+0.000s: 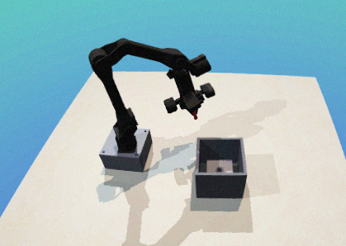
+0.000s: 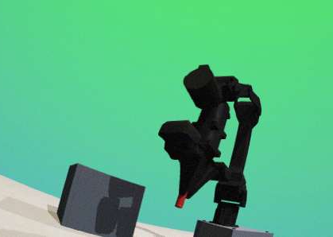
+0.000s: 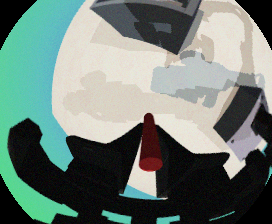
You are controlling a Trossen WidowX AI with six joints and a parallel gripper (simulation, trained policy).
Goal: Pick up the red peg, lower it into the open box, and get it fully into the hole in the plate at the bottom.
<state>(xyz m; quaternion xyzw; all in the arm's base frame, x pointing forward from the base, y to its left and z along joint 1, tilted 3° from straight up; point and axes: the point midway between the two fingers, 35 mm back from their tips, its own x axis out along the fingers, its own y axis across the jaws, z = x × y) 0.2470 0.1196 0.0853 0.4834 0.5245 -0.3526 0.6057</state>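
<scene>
The light grey plate lies 80 mm ahead of my gripper tip, 220 mm to the right of it and 80 mm below it. The rest, counted from my gripper tip: red peg: 10 mm to the right, 20 mm above.
</scene>
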